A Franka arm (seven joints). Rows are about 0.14 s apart.
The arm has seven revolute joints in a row. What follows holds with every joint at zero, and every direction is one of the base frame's.
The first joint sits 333 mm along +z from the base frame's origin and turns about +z.
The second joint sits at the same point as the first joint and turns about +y.
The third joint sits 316 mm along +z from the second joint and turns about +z.
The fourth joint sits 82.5 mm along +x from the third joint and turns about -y.
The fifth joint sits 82.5 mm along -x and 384 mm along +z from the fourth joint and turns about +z.
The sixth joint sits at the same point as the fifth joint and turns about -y.
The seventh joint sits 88 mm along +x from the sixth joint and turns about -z.
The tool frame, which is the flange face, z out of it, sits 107 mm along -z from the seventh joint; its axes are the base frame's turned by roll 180, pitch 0 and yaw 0 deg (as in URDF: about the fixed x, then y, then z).
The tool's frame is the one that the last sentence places.
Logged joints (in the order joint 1, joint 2, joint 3, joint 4, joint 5, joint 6, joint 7), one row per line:
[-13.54 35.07 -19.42 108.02 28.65 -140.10 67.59]
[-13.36 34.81 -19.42 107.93 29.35 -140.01 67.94]
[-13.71 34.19 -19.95 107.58 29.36 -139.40 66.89]
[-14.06 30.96 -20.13 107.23 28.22 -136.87 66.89]
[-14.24 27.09 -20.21 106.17 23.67 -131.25 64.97]
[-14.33 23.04 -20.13 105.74 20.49 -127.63 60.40]
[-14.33 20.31 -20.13 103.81 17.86 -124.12 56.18]
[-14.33 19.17 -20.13 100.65 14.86 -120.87 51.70]
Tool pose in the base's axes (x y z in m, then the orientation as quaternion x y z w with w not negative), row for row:
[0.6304 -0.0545 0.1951 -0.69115 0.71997 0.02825 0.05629]
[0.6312 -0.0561 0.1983 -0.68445 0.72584 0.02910 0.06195]
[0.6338 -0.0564 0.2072 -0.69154 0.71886 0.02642 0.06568]
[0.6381 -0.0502 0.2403 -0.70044 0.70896 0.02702 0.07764]
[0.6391 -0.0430 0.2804 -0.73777 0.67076 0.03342 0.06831]
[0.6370 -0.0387 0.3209 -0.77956 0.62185 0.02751 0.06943]
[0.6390 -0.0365 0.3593 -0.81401 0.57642 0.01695 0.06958]
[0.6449 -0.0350 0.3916 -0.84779 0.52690 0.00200 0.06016]
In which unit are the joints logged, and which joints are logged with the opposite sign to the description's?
The joints are logged in degrees. Opposite sign: joint 1, joint 4, joint 6.
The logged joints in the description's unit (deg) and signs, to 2 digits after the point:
[13.54 35.07 -19.42 -108.02 28.65 140.10 67.59]
[13.36 34.81 -19.42 -107.93 29.35 140.01 67.94]
[13.71 34.19 -19.95 -107.58 29.36 139.40 66.89]
[14.06 30.96 -20.13 -107.23 28.22 136.87 66.89]
[14.24 27.09 -20.21 -106.17 23.67 131.25 64.97]
[14.33 23.04 -20.13 -105.74 20.49 127.63 60.40]
[14.33 20.31 -20.13 -103.81 17.86 124.12 56.18]
[14.33 19.17 -20.13 -100.65 14.86 120.87 51.70]

